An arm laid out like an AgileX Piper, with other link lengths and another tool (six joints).
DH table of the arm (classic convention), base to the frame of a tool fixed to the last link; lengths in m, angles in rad. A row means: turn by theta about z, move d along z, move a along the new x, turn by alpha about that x. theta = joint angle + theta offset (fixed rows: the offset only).
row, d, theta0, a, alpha
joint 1, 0.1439, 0, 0, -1.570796
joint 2, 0, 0.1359, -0.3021, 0
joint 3, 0, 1.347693, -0.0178, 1.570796
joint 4, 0.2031, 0, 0, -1.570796
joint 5, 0, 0, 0, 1.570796
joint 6, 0.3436, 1.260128, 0.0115, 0.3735
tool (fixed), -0.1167, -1.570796, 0, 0
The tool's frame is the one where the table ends.
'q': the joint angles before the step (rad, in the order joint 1, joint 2, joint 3, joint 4, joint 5, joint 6). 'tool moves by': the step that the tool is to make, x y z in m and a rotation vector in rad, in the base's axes. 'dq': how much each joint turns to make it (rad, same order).
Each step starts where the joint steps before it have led.
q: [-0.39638, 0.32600, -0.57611, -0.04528, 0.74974, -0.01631]
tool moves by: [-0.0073, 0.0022, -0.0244, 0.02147, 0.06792, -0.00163]
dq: [-0.00034, -0.02490, 0.03211, -0.00261, 0.06362, -0.00547]
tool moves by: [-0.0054, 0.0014, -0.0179, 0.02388, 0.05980, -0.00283]
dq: [0.00084, -0.00668, 0.01585, -0.00255, 0.05529, 0.00056]
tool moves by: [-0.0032, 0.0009, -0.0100, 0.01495, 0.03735, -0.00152]
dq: [0.00015, 0.00015, 0.00658, -0.00085, 0.03352, -0.00039]
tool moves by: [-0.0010, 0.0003, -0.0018, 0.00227, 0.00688, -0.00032]
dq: [-0.00020, -0.00168, 0.00046, -0.00019, 0.00843, -0.00062]
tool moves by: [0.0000, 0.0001, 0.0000, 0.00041, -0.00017, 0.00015]
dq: [-0.00017, -0.00016, -0.00004, 0.00065, 0.00019, -0.00022]
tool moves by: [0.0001, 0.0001, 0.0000, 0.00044, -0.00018, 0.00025]
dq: [-0.00032, 0.00023, 0.00014, 0.00092, -0.00039, -0.00048]
